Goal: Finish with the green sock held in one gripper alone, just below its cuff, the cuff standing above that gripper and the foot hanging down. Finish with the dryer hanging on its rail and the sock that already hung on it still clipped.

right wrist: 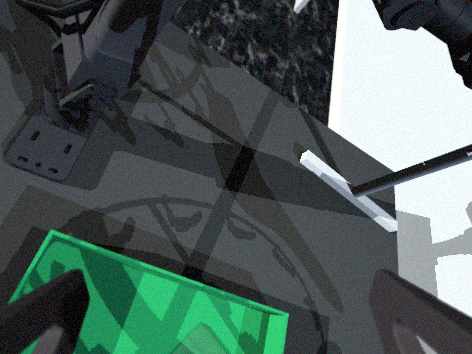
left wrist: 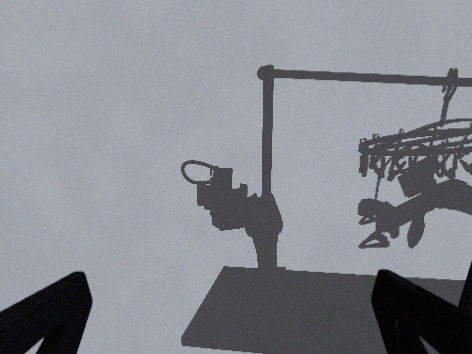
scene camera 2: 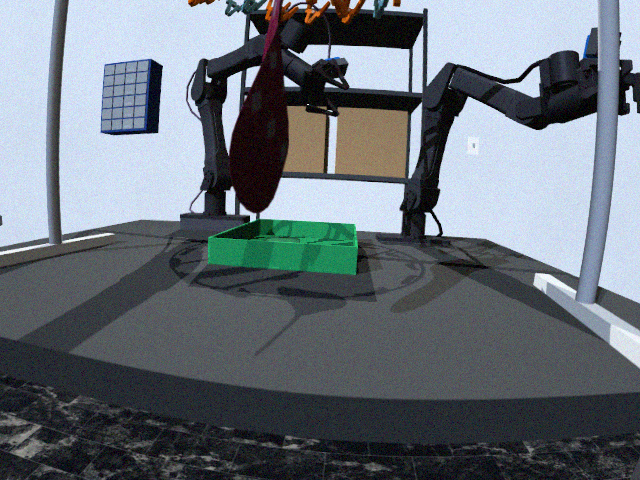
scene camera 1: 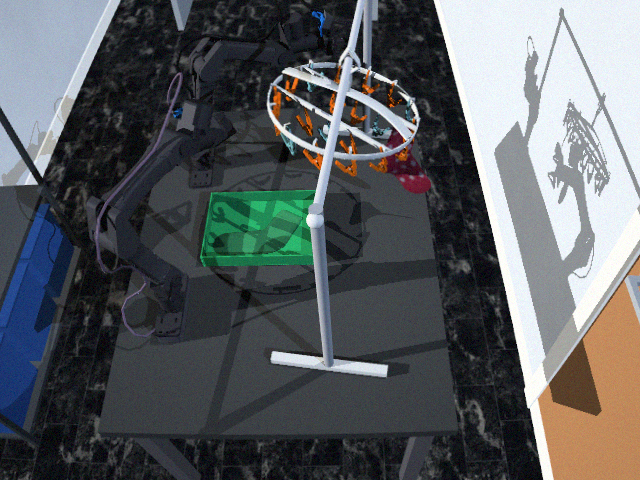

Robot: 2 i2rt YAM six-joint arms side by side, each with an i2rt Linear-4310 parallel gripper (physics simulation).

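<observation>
The round white dryer [scene camera 1: 364, 95] with orange and teal clips hangs on its rail [scene camera 1: 334, 129]. A dark red spotted sock [scene camera 1: 413, 173] [scene camera 2: 261, 134] hangs from its far right side. A muted green shape [scene camera 1: 283, 228] [scene camera 2: 281, 239] [right wrist: 202, 342], probably the green sock, lies in the green tray [scene camera 1: 248, 261] [scene camera 2: 281, 258] [right wrist: 170, 279]; shadows blur its outline. My left gripper [left wrist: 231, 285] is open and empty, away from the tray and facing a wall. My right gripper [right wrist: 230, 284] [scene camera 2: 337, 98] is open and empty, raised behind and above the tray and pointing down towards the table.
The rail's upright posts [scene camera 1: 323, 289] [scene camera 2: 599, 155] stand on white feet [scene camera 1: 289, 357] [scene camera 2: 620, 330] at both sides of the table [scene camera 1: 279, 408] [scene camera 2: 330, 356]. The dryer and its clips hang above the tray. A dark shelf [scene camera 2: 330, 93] stands behind the arms.
</observation>
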